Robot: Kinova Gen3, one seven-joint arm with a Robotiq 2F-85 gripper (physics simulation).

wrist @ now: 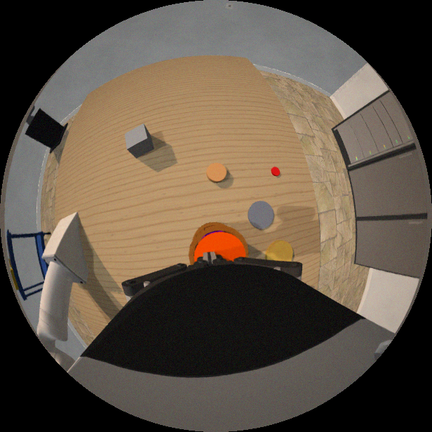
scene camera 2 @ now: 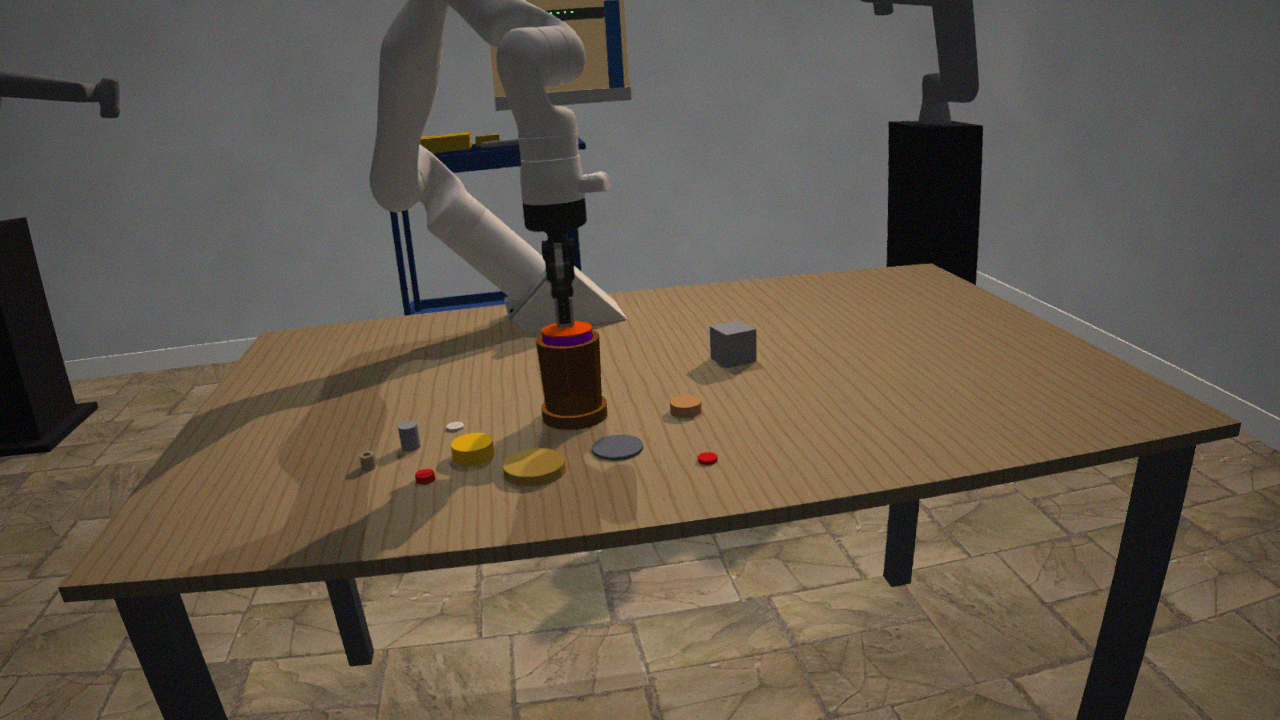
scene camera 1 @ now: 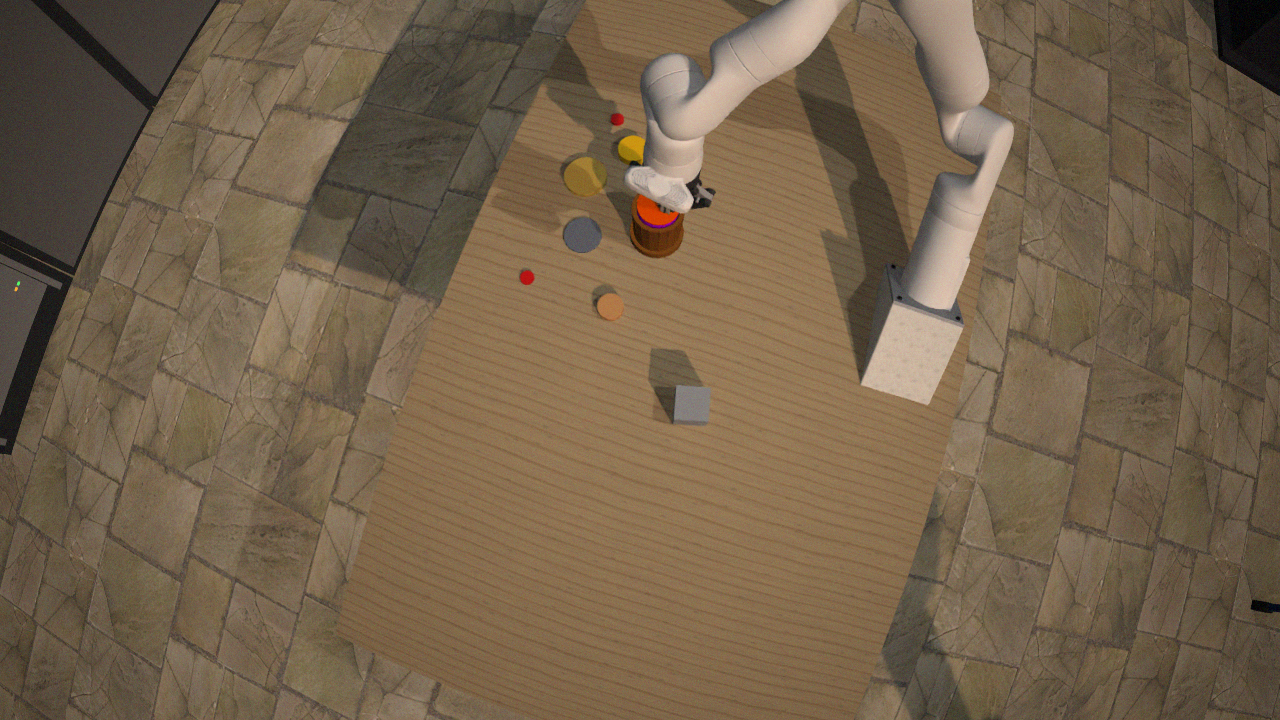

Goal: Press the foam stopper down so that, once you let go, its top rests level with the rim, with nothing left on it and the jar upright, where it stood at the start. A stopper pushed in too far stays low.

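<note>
The brown jar stands upright on the table. The foam stopper, with an orange top and a purple side, sits in its mouth. In scene camera 2 a purple band shows above the rim, so the stopper's top stands above the rim. My gripper is shut and empty, pointing down. Its fingertips are at the stopper's orange top, toward its rear part in scene camera 2, and seem to touch it. The fingertips hide a small part of the top.
A grey block and an orange disc lie apart from the jar. Closer are a grey disc and a yellow disc. Several small pieces lie nearby.
</note>
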